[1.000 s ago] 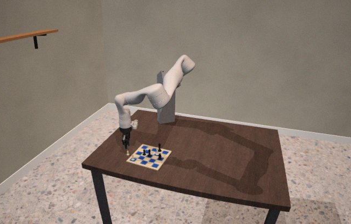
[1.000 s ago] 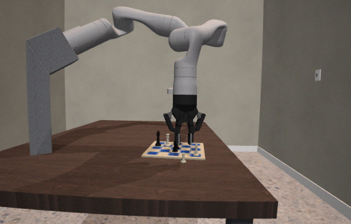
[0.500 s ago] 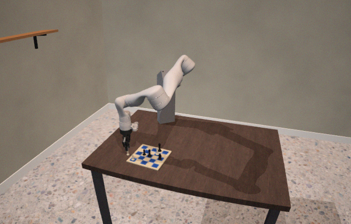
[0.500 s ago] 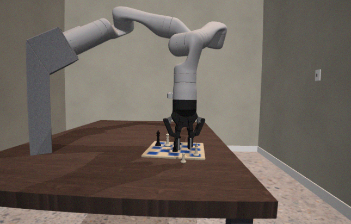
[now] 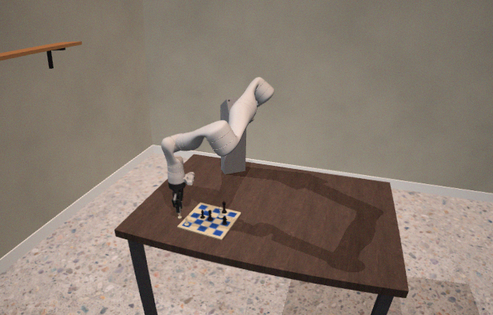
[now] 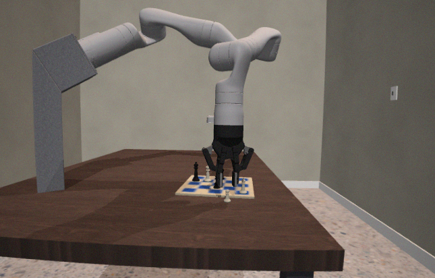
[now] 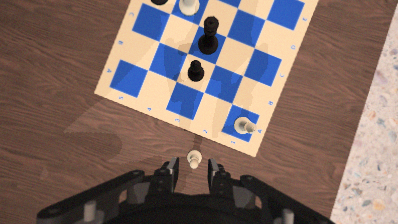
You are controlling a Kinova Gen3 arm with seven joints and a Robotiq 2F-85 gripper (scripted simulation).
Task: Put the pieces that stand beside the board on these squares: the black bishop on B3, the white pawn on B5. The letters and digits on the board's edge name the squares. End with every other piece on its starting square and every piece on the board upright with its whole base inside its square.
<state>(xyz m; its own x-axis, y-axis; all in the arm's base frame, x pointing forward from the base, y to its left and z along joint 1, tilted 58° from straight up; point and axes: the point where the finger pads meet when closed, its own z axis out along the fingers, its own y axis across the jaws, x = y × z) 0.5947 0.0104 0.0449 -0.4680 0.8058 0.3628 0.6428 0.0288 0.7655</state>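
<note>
My gripper is now 4 cm above the white pawn. The rest, counted from my hand: black chess piece 16 cm behind, 13 cm to the left, 2 cm below; white queen 12 cm behind, 15 cm to the left, 3 cm below; chessboard 8 cm behind, 12 cm to the left, 5 cm below.
</note>
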